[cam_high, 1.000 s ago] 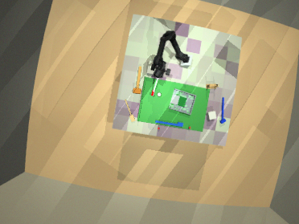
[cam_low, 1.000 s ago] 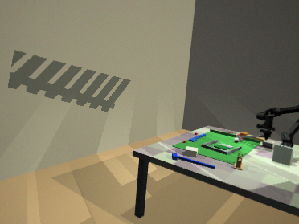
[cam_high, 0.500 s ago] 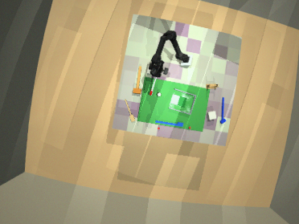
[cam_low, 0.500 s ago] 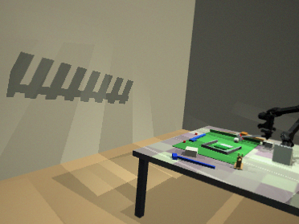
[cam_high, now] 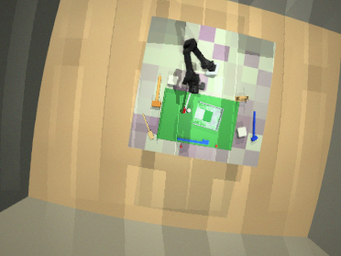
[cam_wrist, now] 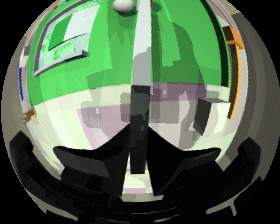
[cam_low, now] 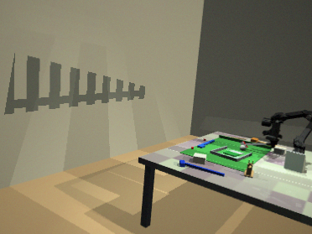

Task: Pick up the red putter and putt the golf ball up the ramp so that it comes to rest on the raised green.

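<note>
The red putter is 12 cm ahead of my gripper tip. From my gripper tip the other things lie so: white golf ball: 22 cm ahead, 6 cm to the left, 5 cm below; then blue putter: 71 cm to the left, 19 cm ahead, 6 cm below.
</note>
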